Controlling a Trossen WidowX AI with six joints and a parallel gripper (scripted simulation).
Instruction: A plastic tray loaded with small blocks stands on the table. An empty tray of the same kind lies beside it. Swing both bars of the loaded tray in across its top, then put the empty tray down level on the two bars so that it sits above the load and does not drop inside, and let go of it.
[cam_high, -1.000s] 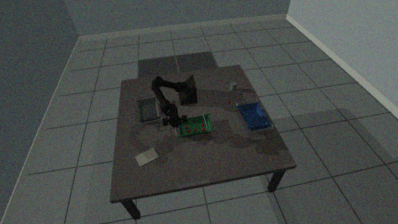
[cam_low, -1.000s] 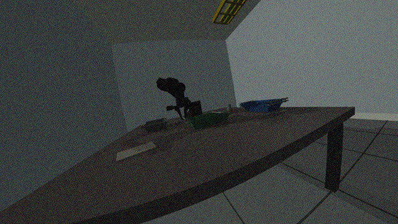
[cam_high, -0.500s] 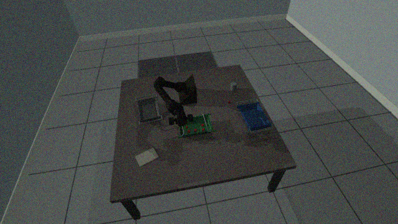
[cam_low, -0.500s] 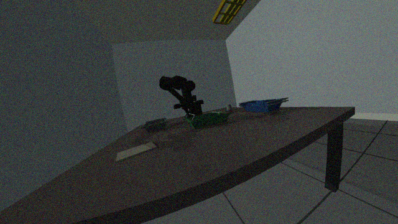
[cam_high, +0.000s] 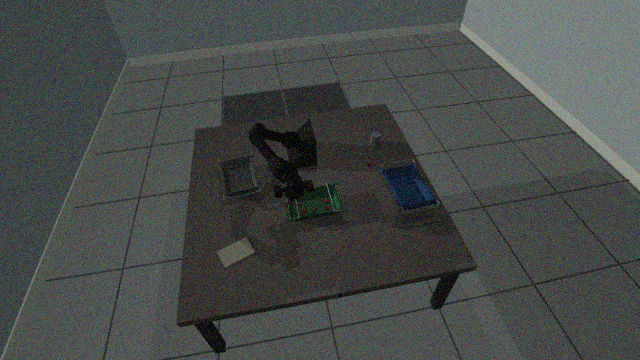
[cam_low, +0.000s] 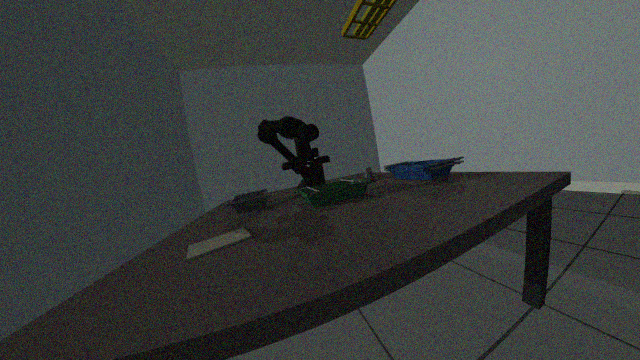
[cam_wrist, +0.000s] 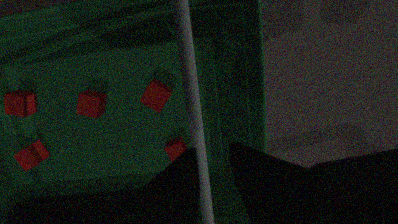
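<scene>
The grey tray lies 300 mm behind my gripper tip, 240 mm to the right of it and 40 mm below it. The rest, counted from my gripper tip: red block: 200 mm behind, 470 mm to the left, 80 mm below; pale flat card: 150 mm ahead, 330 mm to the right, 80 mm below.
</scene>
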